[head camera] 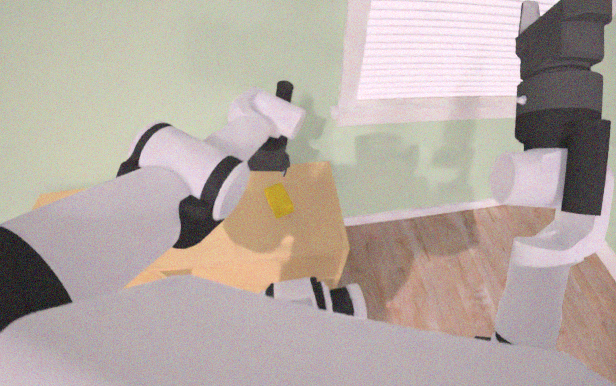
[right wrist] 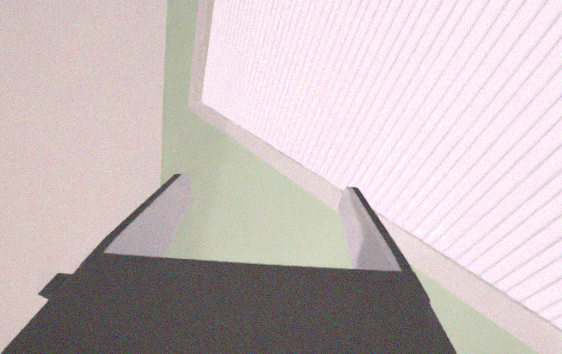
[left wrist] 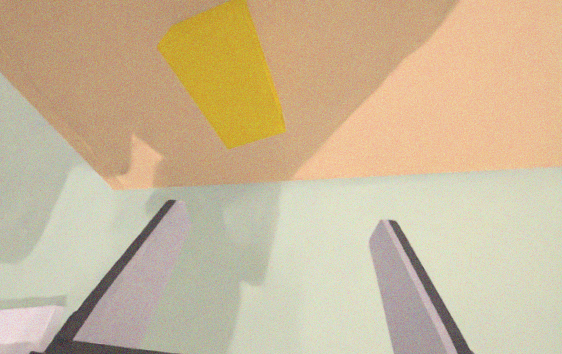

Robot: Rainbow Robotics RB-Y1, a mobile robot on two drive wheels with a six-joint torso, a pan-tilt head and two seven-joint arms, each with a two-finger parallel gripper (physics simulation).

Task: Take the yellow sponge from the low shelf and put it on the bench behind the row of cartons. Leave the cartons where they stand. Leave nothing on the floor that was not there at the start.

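Frame: origin at the robot's base, x left, y back, z up, level; millimetres.
Where they show: left gripper, fingertip midpoint: [head camera: 264,173] [left wrist: 280,221]; right gripper, fingertip midpoint: [right wrist: 267,191].
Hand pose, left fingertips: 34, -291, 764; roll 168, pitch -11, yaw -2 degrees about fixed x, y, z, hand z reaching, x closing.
After its pixels a point has its place, as x, y, z.
The yellow sponge [head camera: 279,200] {5, -264, 656} [left wrist: 225,75] {4, -263, 656} lies flat on the top of a light wooden shelf [head camera: 320,215] {-121, -213, 611} [left wrist: 475,100] {296, -323, 611}, near its right end in the head camera. My left gripper [left wrist: 280,221] {34, -291, 764} is open and empty. In the left wrist view its fingertips stand below the sponge in the picture, apart from it, with the wall behind them. In the head camera the left gripper's body shows just beyond the sponge; its fingers are mostly hidden. My right gripper [right wrist: 267,191] {-384, -108, 1286} is open and empty, raised in front of the wall and window. The cartons and the bench do not show in these views.
A window with blinds [head camera: 440,50] {-525, -469, 1019} [right wrist: 400,100] {-517, -469, 1293} is in the green wall [head camera: 150,60] {299, -507, 1044}. The wall stands close behind the shelf. Wooden floor [head camera: 440,280] {-777, -46, 1} lies to the right of the shelf. My own arms and body hide the lower part of the head camera view.
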